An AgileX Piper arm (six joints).
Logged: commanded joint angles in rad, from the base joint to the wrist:
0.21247, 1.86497, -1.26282, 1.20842, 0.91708, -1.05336
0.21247, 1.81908, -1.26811, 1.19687, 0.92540, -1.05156
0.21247, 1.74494, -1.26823, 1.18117, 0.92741, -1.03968
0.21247, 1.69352, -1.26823, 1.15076, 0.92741, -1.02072
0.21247, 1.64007, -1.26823, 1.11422, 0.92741, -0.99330
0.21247, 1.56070, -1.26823, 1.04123, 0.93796, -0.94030
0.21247, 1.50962, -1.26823, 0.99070, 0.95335, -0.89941
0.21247, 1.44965, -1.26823, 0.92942, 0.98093, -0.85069
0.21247, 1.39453, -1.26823, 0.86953, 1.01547, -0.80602
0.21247, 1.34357, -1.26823, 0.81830, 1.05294, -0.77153
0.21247, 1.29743, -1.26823, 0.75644, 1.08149, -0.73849
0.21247, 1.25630, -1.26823, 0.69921, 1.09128, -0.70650
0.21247, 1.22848, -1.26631, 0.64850, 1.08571, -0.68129
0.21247, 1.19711, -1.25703, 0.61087, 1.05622, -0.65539
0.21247, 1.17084, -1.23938, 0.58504, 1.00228, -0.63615
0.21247, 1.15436, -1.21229, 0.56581, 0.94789, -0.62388
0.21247, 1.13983, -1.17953, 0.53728, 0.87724, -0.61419
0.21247, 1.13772, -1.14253, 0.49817, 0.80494, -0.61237
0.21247, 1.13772, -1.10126, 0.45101, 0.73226, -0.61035
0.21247, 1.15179, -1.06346, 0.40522, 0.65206, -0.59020
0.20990, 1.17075, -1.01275, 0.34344, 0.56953, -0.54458
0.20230, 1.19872, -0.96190, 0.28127, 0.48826, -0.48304
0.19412, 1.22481, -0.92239, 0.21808, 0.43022, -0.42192
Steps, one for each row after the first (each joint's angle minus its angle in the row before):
0.00000, -0.04589, -0.00529, -0.01155, 0.00832, 0.00180
0.00000, -0.07414, -0.00012, -0.01570, 0.00201, 0.01188
0.00000, -0.05142, 0.00000, -0.03041, 0.00000, 0.01896
0.00000, -0.05345, 0.00000, -0.03654, 0.00000, 0.02742
0.00000, -0.07937, 0.00000, -0.07299, 0.01055, 0.05300
0.00000, -0.05108, 0.00000, -0.05053, 0.01539, 0.04089
0.00000, -0.05997, 0.00000, -0.06128, 0.02758, 0.04872
0.00000, -0.05512, 0.00000, -0.05989, 0.03454, 0.04467
0.00000, -0.05096, 0.00000, -0.05123, 0.03747, 0.03449
0.00000, -0.04614, 0.00000, -0.06186, 0.02855, 0.03304
0.00000, -0.04113, 0.00000, -0.05723, 0.00979, 0.03199
0.00000, -0.02782, 0.00192, -0.05071, -0.00557, 0.02521
0.00000, -0.03137, 0.00928, -0.03763, -0.02949, 0.02590
0.00000, -0.02627, 0.01765, -0.02583, -0.05394, 0.01924
0.00000, -0.01648, 0.02709, -0.01923, -0.05439, 0.01227
0.00000, -0.01453, 0.03276, -0.02853, -0.07065, 0.00969
0.00000, -0.00211, 0.03700, -0.03911, -0.07230, 0.00182
0.00000, 0.00000, 0.04127, -0.04716, -0.07268, 0.00202
0.00000, 0.01407, 0.03780, -0.04579, -0.08020, 0.02015
-0.00257, 0.01896, 0.05071, -0.06178, -0.08253, 0.04562
-0.00760, 0.02797, 0.05085, -0.06217, -0.08127, 0.06154
-0.00818, 0.02609, 0.03951, -0.06319, -0.05804, 0.06112

